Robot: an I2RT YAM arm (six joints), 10 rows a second.
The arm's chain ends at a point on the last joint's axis. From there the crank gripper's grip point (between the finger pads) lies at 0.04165 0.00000 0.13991 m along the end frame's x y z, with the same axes.
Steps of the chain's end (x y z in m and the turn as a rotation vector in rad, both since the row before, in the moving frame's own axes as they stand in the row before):
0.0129 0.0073 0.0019 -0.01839 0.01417 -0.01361
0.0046 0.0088 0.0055 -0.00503 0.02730 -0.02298
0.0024 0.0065 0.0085 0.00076 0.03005 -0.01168
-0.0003 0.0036 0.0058 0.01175 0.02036 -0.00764
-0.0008 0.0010 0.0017 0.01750 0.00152 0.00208
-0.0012 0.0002 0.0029 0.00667 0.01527 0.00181
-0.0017 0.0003 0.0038 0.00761 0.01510 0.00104
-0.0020 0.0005 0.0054 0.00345 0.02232 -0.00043
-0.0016 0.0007 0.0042 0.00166 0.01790 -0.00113
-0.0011 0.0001 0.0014 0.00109 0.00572 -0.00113
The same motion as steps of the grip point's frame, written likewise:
0.0149 0.0093 0.0013 -0.01839 0.01417 -0.01361
0.0084 0.0085 0.0043 -0.00503 0.02730 -0.02298
0.0066 0.0059 0.0072 0.00076 0.03005 -0.01168
0.0025 0.0016 0.0049 0.01175 0.02036 -0.00764
-0.0006 -0.0014 0.0016 0.01750 0.00152 0.00208
0.0009 -0.0007 0.0022 0.00667 0.01527 0.00181
0.0004 -0.0007 0.0032 0.00761 0.01510 0.00104
0.0011 0.0000 0.0044 0.00345 0.02232 -0.00043
0.0009 0.0004 0.0034 0.00166 0.01790 -0.00113
-0.0003 -0.0001 0.0012 0.00109 0.00572 -0.00113

